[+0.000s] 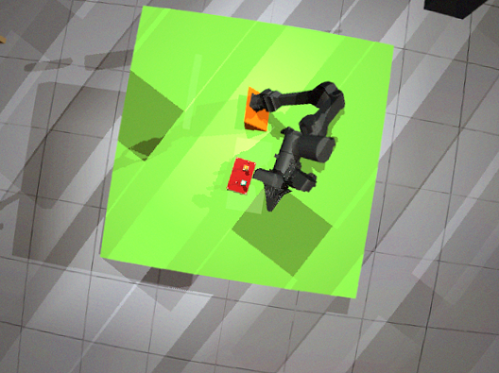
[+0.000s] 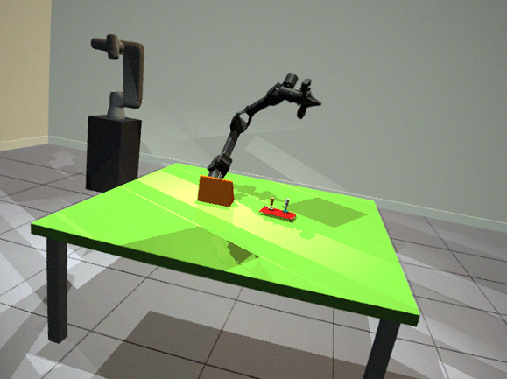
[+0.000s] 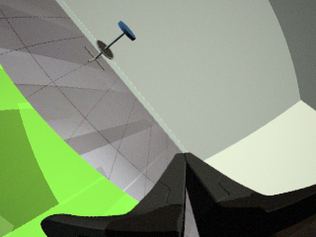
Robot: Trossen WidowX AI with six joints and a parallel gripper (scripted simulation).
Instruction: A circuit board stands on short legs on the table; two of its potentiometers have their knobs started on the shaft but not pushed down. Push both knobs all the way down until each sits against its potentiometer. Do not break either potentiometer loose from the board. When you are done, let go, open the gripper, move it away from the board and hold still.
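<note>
The yellow-orange knob is 140 mm behind my gripper tip, 100 mm to the right of it and 470 mm below it. The rest, counted from my gripper tip: grey knob (60 mm behind, 90 mm to the right, 460 mm below).
</note>
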